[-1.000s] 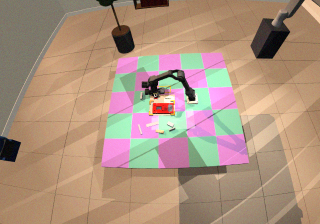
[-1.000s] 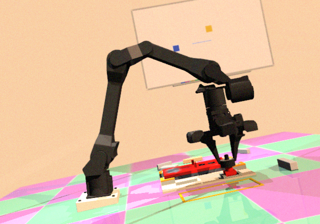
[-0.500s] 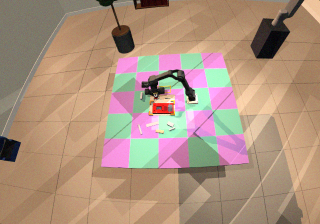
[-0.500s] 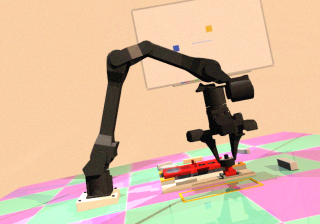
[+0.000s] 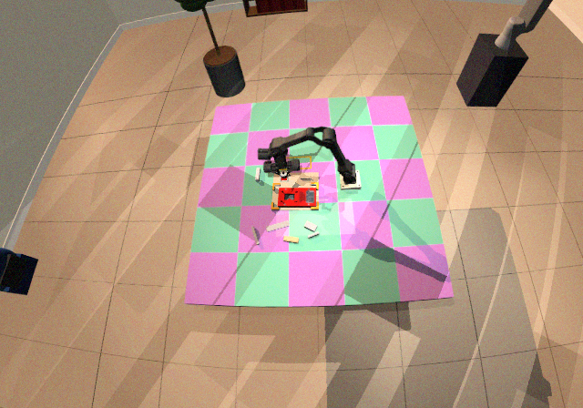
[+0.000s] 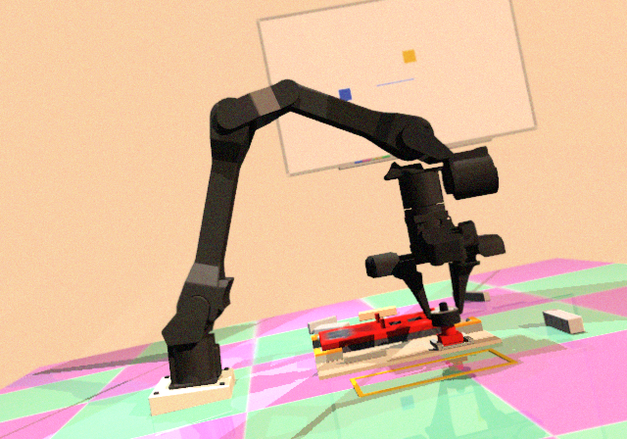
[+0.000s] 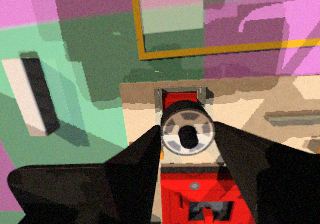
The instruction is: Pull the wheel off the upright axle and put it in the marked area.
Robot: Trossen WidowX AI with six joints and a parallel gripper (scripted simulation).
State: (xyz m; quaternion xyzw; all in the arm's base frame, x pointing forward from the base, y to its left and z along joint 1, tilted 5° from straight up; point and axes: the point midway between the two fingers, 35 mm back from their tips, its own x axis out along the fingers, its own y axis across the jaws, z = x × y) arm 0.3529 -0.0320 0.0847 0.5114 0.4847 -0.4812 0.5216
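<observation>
My gripper tip is now right at the wheel.
</observation>
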